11 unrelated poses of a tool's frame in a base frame.
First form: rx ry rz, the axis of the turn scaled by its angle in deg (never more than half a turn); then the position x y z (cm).
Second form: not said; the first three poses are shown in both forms.
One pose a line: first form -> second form
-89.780 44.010 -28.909 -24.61 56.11 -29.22 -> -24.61 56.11 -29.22 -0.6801 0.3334 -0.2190 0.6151
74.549 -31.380 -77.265 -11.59 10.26 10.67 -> -11.59 10.26 10.67 0.5521 -0.2324 -0.5722 0.5602
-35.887 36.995 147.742 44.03 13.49 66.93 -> 44.03 13.49 66.93 -0.2245 0.2315 0.9244 0.2039
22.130 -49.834 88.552 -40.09 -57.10 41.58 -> -40.09 -57.10 41.58 0.1677 -0.3776 0.6710 0.6157
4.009 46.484 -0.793 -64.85 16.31 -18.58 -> -64.85 16.31 -18.58 0.0340 0.3945 -0.0067 0.9182
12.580 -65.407 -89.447 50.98 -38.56 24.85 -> 50.98 -38.56 24.85 0.0933 -0.4849 -0.6631 0.5626
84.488 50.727 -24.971 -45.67 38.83 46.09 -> -45.67 38.83 46.09 0.6443 0.3869 -0.1904 0.6316
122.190 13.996 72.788 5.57 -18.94 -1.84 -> 5.57 -18.94 -1.84 0.8106 0.0928 0.4829 0.3180
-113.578 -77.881 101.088 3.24 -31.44 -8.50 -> 3.24 -31.44 -8.50 -0.6627 -0.4544 0.5898 0.0799
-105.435 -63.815 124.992 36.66 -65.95 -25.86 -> 36.66 -65.95 -25.86 -0.6002 -0.3633 0.7115 0.0390
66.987 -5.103 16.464 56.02 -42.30 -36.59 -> 56.02 -42.30 -36.59 0.5497 -0.0419 0.1351 0.8233
